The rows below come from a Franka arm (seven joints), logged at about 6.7 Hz.
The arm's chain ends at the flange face. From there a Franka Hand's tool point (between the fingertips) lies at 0.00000 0.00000 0.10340 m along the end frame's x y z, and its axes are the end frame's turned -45 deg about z.
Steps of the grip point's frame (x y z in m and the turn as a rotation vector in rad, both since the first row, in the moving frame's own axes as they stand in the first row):
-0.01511, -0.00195, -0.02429, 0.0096, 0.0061, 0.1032
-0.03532, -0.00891, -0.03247, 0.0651, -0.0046, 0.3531
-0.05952, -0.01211, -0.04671, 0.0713, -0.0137, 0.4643
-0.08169, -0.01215, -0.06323, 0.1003, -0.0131, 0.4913
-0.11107, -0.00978, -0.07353, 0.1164, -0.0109, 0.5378
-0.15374, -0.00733, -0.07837, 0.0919, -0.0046, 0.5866
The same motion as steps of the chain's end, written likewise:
-0.01187, 0.01046, -0.02428, 0.0111, -0.0025, 0.1032
-0.02706, 0.02389, -0.03225, 0.0428, -0.0493, 0.3531
-0.04562, 0.03900, -0.04644, 0.0407, -0.0601, 0.4643
-0.05994, 0.05728, -0.06271, 0.0617, -0.0802, 0.4913
-0.07863, 0.08139, -0.07284, 0.0746, -0.0900, 0.5378
-0.10906, 0.11155, -0.07794, 0.0617, -0.0682, 0.5866

